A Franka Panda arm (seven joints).
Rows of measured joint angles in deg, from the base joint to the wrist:
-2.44, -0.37, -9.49, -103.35, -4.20, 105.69, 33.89
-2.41, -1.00, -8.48, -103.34, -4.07, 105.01, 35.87
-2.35, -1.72, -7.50, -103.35, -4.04, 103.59, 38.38
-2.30, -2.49, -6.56, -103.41, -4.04, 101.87, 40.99
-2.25, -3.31, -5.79, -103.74, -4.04, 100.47, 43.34
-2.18, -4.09, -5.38, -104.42, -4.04, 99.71, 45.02
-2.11, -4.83, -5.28, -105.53, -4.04, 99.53, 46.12
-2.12, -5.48, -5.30, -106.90, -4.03, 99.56, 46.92
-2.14, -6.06, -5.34, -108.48, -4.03, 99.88, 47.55
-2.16, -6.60, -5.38, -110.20, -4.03, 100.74, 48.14
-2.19, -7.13, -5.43, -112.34, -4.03, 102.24, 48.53
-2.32, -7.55, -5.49, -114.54, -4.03, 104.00, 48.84
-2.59, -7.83, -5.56, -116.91, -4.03, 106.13, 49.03
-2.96, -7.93, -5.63, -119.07, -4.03, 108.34, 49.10
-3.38, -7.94, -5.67, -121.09, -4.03, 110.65, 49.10
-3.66, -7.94, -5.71, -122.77, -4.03, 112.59, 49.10
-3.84, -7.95, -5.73, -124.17, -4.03, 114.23, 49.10
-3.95, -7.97, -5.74, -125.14, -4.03, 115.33, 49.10
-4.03, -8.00, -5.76, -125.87, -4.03, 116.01, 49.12
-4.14, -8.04, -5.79, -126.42, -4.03, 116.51, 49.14
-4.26, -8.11, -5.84, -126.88, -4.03, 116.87, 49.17
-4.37, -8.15, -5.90, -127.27, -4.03, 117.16, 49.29
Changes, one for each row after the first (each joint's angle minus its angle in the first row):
0.03, -0.63, 1.01, 0.01, 0.13, -0.68, 1.98
0.09, -1.35, 1.99, 0.00, 0.16, -2.10, 4.49
0.14, -2.12, 2.93, -0.06, 0.16, -3.82, 7.10
0.19, -2.94, 3.70, -0.39, 0.16, -5.22, 9.45
0.26, -3.72, 4.11, -1.07, 0.16, -5.98, 11.13
0.33, -4.46, 4.21, -2.18, 0.16, -6.16, 12.23
0.32, -5.11, 4.19, -3.55, 0.17, -6.13, 13.03
0.30, -5.69, 4.15, -5.13, 0.17, -5.81, 13.66
0.28, -6.23, 4.11, -6.85, 0.17, -4.95, 14.25
0.25, -6.76, 4.06, -8.99, 0.17, -3.45, 14.64
0.12, -7.18, 4.00, -11.19, 0.17, -1.69, 14.95
-0.15, -7.46, 3.93, -13.56, 0.17, 0.44, 15.14
-0.52, -7.56, 3.86, -15.72, 0.17, 2.65, 15.21
-0.94, -7.57, 3.82, -17.74, 0.17, 4.96, 15.21
-1.22, -7.57, 3.78, -19.42, 0.17, 6.90, 15.21
-1.40, -7.58, 3.76, -20.82, 0.17, 8.54, 15.21
-1.51, -7.60, 3.75, -21.79, 0.17, 9.64, 15.21
-1.59, -7.63, 3.73, -22.52, 0.17, 10.32, 15.23
-1.70, -7.67, 3.70, -23.07, 0.17, 10.82, 15.25
-1.82, -7.74, 3.65, -23.53, 0.17, 11.18, 15.28
-1.93, -7.78, 3.59, -23.92, 0.17, 11.47, 15.40

